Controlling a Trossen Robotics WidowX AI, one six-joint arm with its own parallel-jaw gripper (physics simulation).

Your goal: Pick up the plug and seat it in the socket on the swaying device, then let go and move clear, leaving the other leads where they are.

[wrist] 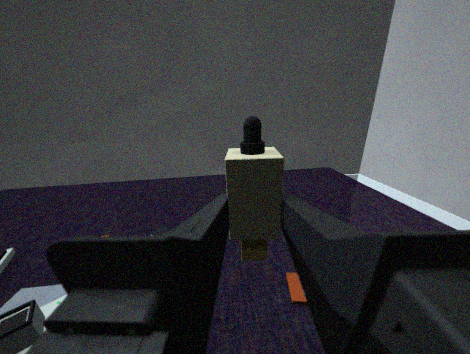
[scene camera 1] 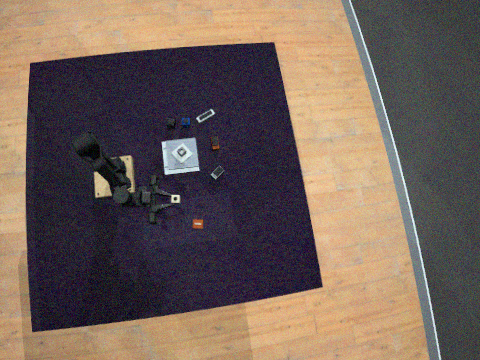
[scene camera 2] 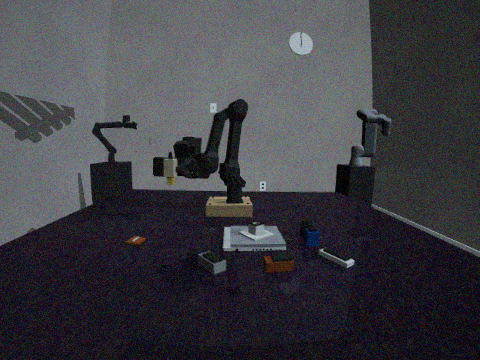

Labels:
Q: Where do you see a plug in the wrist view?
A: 254, 173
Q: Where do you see a device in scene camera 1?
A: At 182, 153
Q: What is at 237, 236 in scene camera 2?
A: A device.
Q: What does my gripper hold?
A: A plug.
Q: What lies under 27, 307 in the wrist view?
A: A device.

